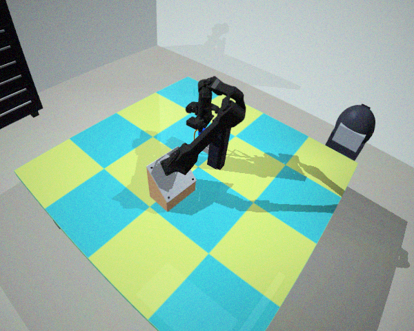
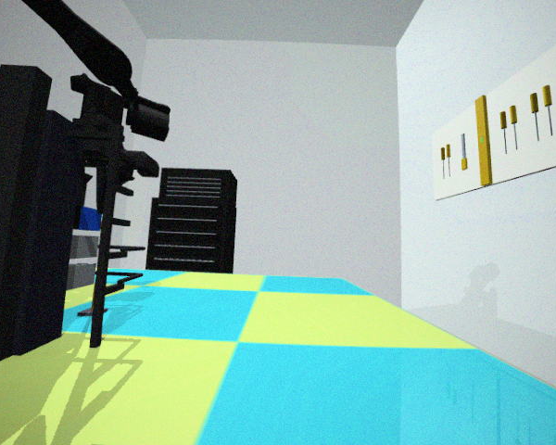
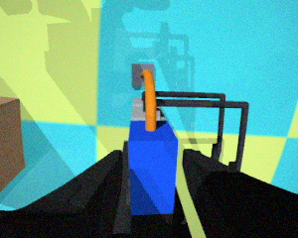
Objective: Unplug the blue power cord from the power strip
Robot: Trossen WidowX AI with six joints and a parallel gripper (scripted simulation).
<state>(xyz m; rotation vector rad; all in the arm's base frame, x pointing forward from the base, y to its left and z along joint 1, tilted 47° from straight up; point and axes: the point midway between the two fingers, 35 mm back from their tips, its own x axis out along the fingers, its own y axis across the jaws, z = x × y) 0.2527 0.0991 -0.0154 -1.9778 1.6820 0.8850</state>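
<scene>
Now: gripper tip 30 mm to the left of the blue plug and 10 mm short of it. From my gripper tip the other things lie so: black upright (120 mm to the right, 30 mm ahead, 10 mm below).
</scene>
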